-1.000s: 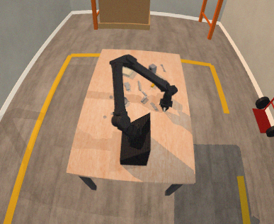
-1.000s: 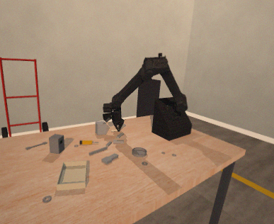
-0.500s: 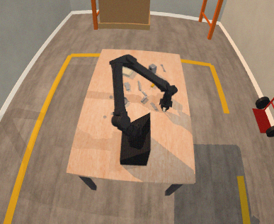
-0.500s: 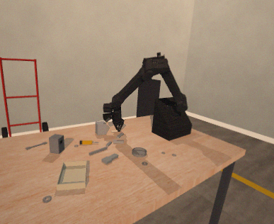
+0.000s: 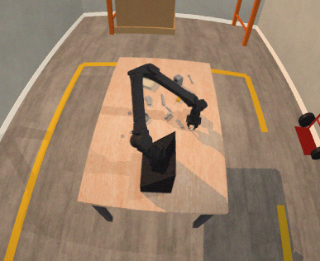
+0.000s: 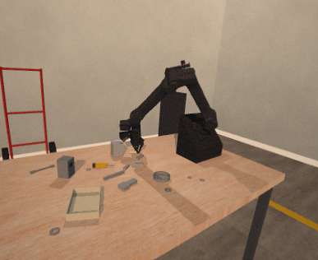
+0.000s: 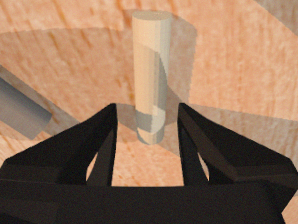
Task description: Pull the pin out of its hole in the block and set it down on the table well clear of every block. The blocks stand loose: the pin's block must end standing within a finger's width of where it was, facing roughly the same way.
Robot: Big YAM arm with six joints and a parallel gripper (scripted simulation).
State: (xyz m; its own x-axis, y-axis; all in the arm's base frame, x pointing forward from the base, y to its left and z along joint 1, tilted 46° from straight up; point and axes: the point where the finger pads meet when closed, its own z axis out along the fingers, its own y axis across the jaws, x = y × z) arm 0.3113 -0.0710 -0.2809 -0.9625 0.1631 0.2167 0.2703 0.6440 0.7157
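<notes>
My hand is 20 mm short of the pale pin and 10 mm to the left of it. Also, from my hand: darker grey block (470 mm ahead, 60 mm to the left, 40 mm above); yellow-handled screwdriver (280 mm ahead, 70 mm to the left); light grey block (120 mm ahead, 40 mm to the right, 40 mm above).
</notes>
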